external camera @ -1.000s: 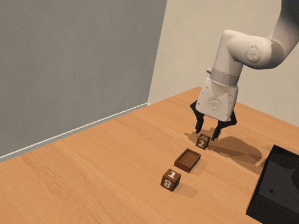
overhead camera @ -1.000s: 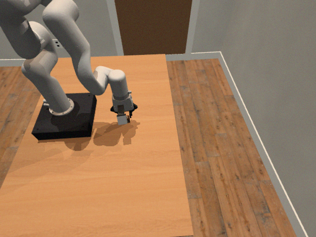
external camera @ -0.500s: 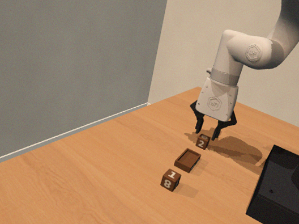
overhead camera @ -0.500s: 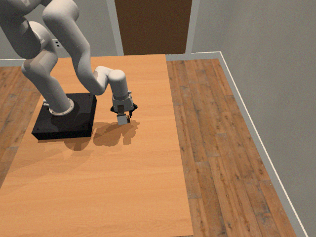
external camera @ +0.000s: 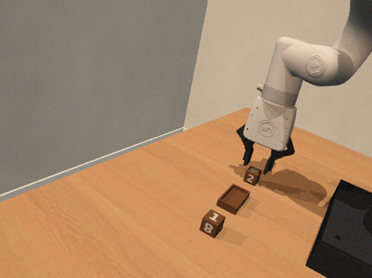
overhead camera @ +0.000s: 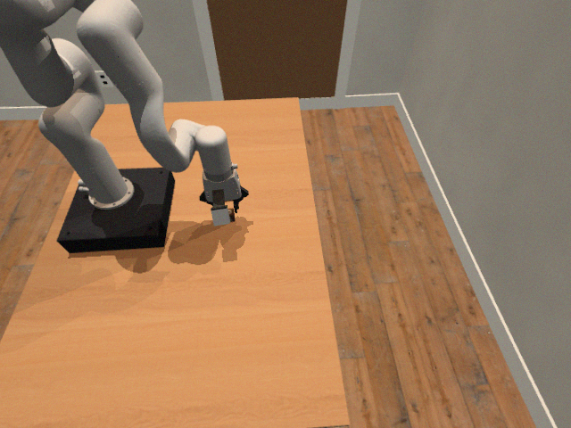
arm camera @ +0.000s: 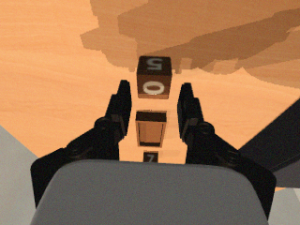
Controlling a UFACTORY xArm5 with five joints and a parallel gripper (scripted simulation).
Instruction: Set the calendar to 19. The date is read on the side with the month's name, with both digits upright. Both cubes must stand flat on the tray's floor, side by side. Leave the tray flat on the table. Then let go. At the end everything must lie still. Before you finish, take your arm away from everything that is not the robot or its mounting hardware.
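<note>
Now: the brown date cube 4 cm below my hand. Also, from my hand: tray 11 cm to the left, 5 cm below, 2 cm behind.
</note>
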